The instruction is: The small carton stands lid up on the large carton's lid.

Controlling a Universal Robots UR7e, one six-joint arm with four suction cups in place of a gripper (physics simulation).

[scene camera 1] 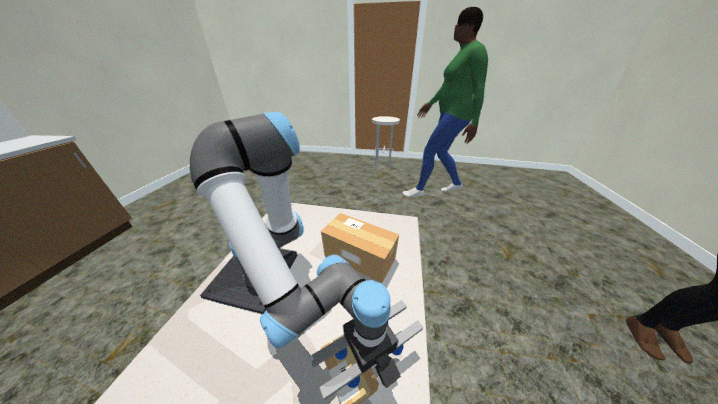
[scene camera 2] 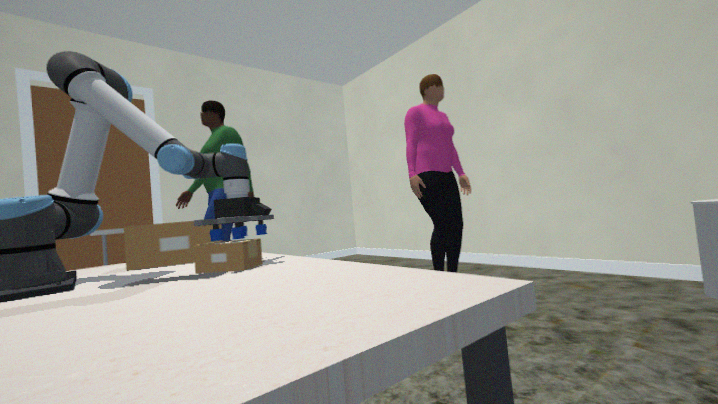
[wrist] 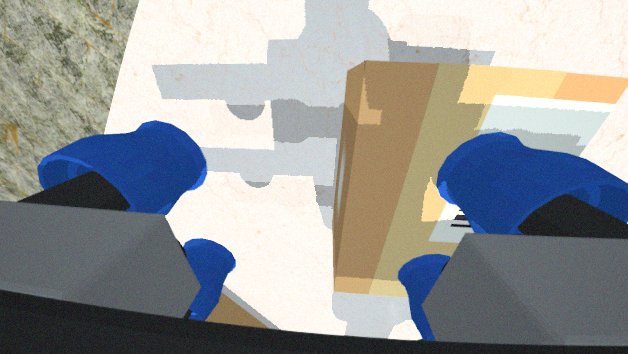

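Observation:
The small carton stands on the table with its taped, labelled top up. The large carton stands apart from it, nearer the arm's base, with its taped lid up and bare; a brown corner at the bottom of the wrist view looks like part of it. My gripper hangs low over the small carton. Two blue cups are over the carton's top and two are over the table beside it. A thin gap shows below the cups in scene camera 2, so nothing appears held.
The table carries the arm's black base plate. A person in green stands behind the table. A person in pink stands farther right. A stool stands by the door.

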